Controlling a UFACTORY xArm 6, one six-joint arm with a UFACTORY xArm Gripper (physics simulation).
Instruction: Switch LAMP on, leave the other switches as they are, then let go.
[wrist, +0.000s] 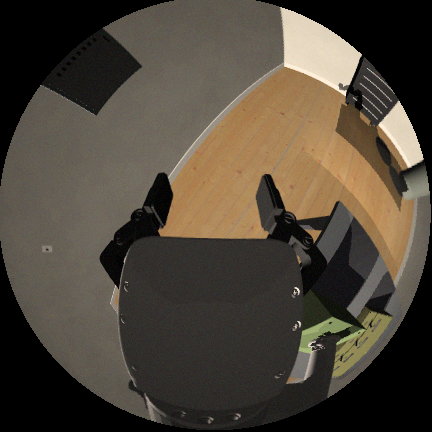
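Pixels of known places: gripper, fingertip midpoint: (213, 182); arm's base, origin of the base link: (324, 340).
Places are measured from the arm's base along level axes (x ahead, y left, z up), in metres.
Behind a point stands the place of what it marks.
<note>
My gripper (213, 182) @(z 0.203, x -0.568, y 0.119 m) is open in the wrist view. Its two black fingers stand wide apart with nothing between them, and wooden floor shows beyond the gap. No switch labelled LAMP can be made out in this view, nor can the other switches. The dark gripper body covers the lower middle of the view and hides what lies behind it.
A dark grey, box-like piece (345, 250) stands right of the gripper, with a light green surface (325, 327) @(z 0.037, x -0.129, y 0.049 m) and a yellow-green slotted panel (362, 345) below it. A black panel (97, 72) is at upper left. A slatted dark unit (375, 90) and a grey cylinder (417, 182) are farther right.
</note>
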